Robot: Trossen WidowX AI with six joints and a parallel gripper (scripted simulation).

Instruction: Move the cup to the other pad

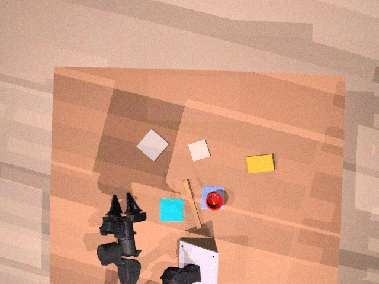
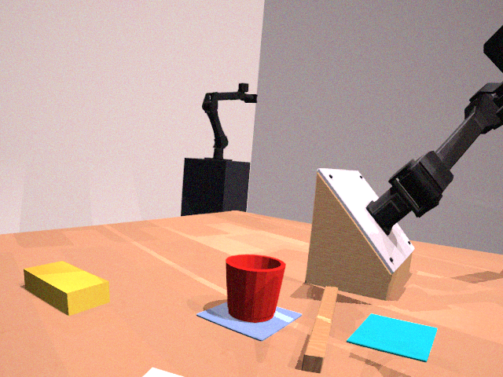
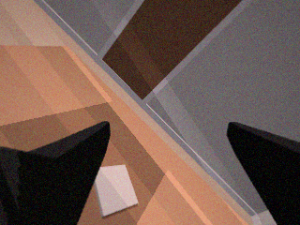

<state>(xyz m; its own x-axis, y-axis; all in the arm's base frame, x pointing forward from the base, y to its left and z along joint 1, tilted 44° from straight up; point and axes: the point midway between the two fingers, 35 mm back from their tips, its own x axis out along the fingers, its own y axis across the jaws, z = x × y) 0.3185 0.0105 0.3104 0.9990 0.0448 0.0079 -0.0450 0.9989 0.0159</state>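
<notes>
Right now the red cup is 340 mm to the right of my gripper tip, 240 mm below it and 100 mm behind it. Round my gripper tip: cyan pad 290 mm below, 150 mm to the right, 130 mm behind; thin wooden bar 280 mm below, 240 mm to the right, 120 mm behind.
</notes>
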